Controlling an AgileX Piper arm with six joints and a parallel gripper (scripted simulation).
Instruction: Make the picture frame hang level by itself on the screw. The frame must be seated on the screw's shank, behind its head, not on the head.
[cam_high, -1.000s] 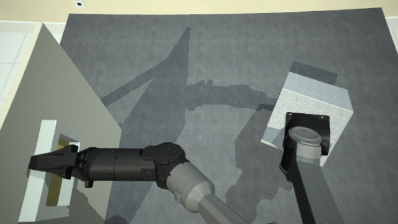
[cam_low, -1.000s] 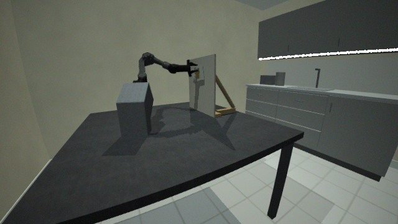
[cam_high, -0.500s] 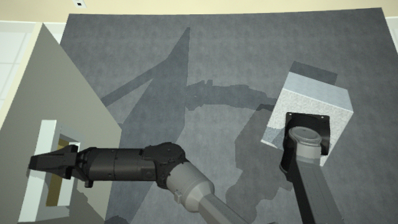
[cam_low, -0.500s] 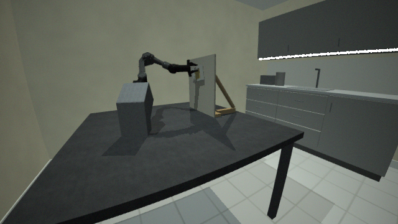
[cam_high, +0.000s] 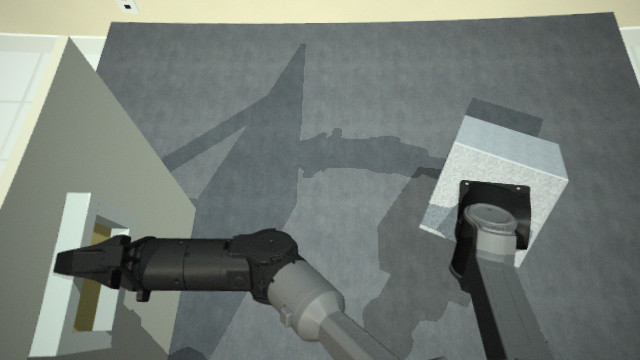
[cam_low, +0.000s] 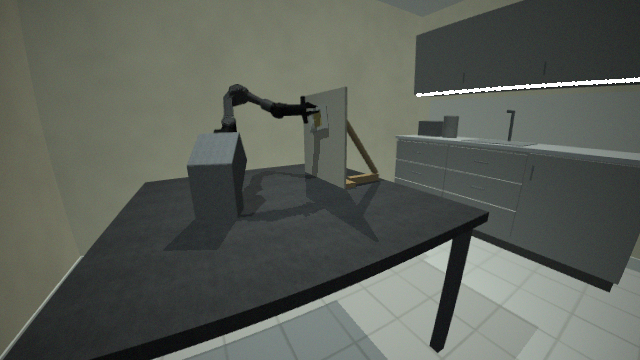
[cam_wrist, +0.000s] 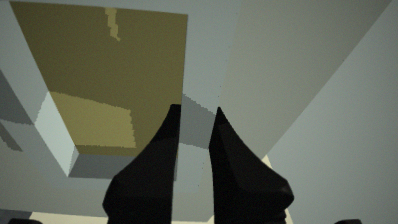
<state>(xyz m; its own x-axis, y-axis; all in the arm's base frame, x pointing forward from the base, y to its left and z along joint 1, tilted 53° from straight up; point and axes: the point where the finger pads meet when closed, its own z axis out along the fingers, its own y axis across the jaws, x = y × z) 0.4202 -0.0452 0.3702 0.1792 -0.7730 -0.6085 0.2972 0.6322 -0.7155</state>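
My hand is 60 mm above the picture frame and 10 mm short of it. Round my hand: grey wall panel 150 mm below, 30 mm ahead.
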